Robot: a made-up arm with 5 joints.
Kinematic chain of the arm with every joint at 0, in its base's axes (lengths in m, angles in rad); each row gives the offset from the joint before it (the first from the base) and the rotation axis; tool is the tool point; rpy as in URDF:
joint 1: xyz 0 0 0.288 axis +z
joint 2: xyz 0 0 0 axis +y
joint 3: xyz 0.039 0 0.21 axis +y
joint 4: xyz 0.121 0 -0.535 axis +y
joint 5: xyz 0.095 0 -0.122 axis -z
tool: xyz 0 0 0 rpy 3.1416 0 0
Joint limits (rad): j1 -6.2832..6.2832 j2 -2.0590..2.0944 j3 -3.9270..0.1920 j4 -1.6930..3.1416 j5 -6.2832..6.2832
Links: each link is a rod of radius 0.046 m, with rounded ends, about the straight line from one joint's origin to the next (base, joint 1, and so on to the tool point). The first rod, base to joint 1, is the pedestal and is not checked.
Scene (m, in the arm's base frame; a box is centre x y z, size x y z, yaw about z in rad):
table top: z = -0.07
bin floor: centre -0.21 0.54 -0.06 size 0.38 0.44 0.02 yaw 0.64
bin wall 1: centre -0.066 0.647 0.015 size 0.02 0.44 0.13 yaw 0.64
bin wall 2: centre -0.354 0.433 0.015 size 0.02 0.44 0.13 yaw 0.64
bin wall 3: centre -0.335 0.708 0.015 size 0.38 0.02 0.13 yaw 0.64
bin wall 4: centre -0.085 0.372 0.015 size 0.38 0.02 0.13 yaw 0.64
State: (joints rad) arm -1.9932 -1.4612 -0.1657 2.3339 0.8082
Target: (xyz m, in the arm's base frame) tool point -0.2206 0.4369 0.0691
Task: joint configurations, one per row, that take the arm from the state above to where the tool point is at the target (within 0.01 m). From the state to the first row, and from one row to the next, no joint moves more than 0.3 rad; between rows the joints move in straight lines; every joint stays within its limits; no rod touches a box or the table.
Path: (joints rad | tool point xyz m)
1: -2.2747 -1.3536 -0.2170 2.2431 0.8082 | -0.2179 -0.2567 0.3376
2: -2.5561 -1.2460 -0.2684 2.1522 0.8082 | -0.2984 -0.1979 0.3280
3: -2.8376 -1.1383 -0.3197 2.0614 0.8082 | -0.3625 -0.1137 0.3171
4: -3.1190 -1.0307 -0.3711 1.9705 0.8082 | -0.4019 -0.0091 0.3048
5: -3.4005 -0.9231 -0.4224 1.8797 0.8082 | -0.4101 0.1086 0.2909
6: -3.6819 -0.8155 -0.4737 1.7888 0.8082 | -0.3828 0.2296 0.2753
7: -3.9634 -0.7079 -0.5251 1.6980 0.8082 | -0.3188 0.3429 0.2581
8: -4.2448 -0.6002 -0.5764 1.6072 0.8082 | -0.2206 0.4369 0.2391
9: -4.2448 -0.4162 -0.5782 1.4486 0.8082 | -0.2241 0.4438 0.1544
10: -4.2448 -0.2321 -0.5800 1.2900 0.8082 | -0.2206 0.4369 0.0691

